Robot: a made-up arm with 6 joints.
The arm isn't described. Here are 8 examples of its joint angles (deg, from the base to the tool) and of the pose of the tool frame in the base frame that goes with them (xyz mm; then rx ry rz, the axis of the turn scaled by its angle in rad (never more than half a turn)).
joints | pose
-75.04 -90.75 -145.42 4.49 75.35 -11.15 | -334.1 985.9 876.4 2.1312 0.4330 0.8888
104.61 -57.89 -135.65 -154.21 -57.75 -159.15 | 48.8 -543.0 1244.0 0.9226 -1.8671 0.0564
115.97 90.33 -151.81 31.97 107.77 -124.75 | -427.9 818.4 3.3 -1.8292 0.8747 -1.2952
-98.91 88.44 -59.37 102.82 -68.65 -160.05 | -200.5 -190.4 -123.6 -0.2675 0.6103 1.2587
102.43 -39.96 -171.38 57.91 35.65 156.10 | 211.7 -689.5 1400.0 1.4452 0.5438 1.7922
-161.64 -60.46 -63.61 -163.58 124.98 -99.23 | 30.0 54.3 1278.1 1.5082 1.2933 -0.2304
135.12 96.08 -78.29 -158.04 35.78 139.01 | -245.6 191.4 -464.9 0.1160 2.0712 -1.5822
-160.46 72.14 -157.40 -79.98 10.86 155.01 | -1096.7 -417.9 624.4 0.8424 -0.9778 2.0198
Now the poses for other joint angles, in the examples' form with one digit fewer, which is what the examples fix.
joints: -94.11 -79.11 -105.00 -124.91 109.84 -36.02
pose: -149 715 1178 -0.709 2.780 -0.847
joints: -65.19 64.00 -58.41 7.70 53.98 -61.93
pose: 90 -393 -180 -0.386 -0.252 0.777
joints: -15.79 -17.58 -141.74 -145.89 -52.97 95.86
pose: 85 28 1368 2.131 1.593 -0.082
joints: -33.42 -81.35 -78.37 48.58 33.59 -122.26
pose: -270 70 1267 1.980 0.736 -0.105
